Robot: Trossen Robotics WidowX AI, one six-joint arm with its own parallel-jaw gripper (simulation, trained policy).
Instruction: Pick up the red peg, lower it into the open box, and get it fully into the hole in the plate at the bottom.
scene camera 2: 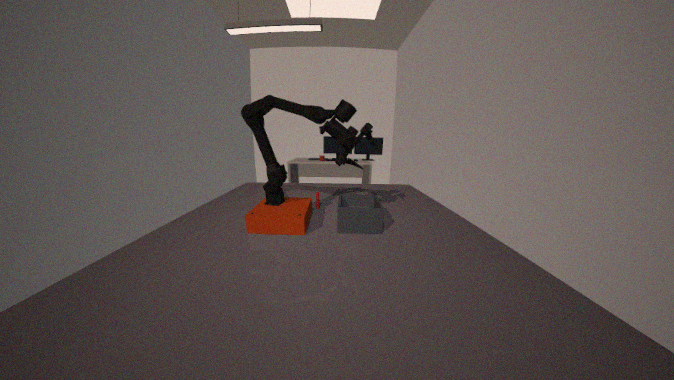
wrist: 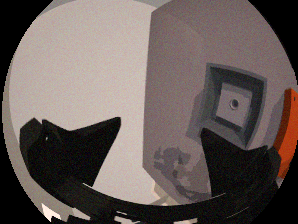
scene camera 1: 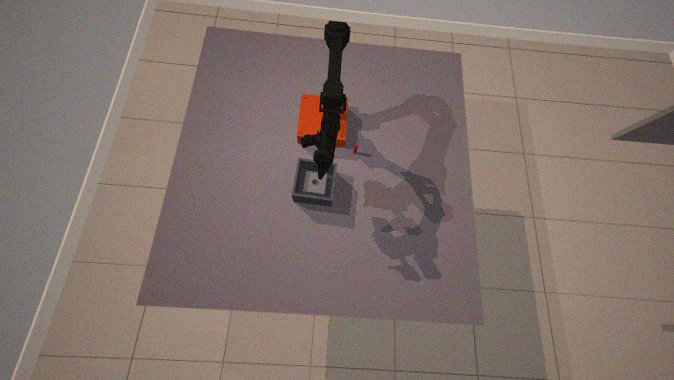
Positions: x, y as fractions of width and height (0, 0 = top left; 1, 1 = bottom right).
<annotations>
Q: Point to a grey box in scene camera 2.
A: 0.52, 0.58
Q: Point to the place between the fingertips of my gripper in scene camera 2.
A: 0.55, 0.42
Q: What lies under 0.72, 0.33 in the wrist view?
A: A grey box.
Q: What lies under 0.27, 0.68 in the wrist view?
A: My gripper.
</annotations>
